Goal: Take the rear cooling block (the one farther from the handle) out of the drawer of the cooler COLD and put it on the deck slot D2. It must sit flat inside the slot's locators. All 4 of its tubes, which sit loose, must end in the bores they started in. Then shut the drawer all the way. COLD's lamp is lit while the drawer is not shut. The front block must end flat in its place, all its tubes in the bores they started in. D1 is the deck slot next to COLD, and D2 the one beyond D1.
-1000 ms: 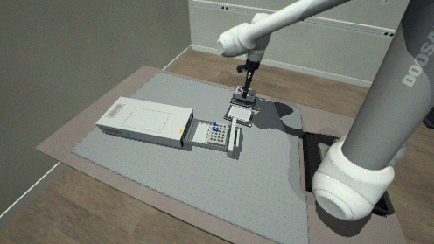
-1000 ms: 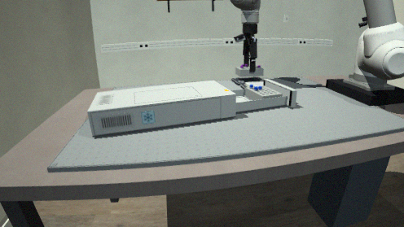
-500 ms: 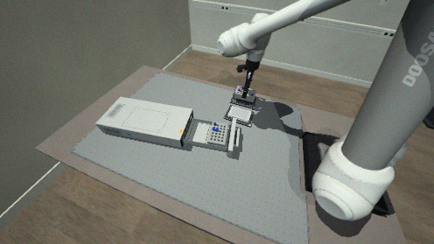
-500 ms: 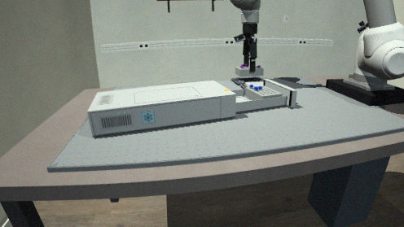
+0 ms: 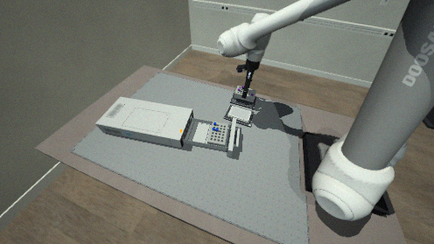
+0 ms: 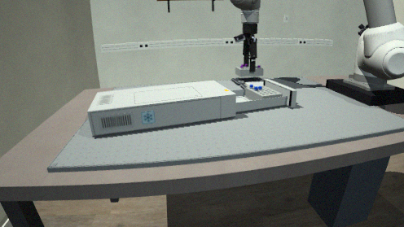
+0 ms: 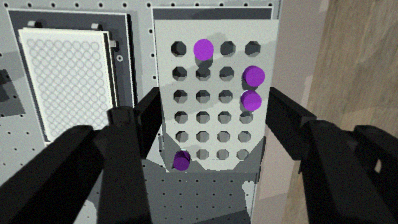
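Now: the cooling block 3 cm below my hand. Also, from my hand: blue tube 34 cm to the left, 8 cm ahead, 5 cm below; then drawer 35 cm to the left, 10 cm ahead, 5 cm below; then white well plate 15 cm to the left, 7 cm below.
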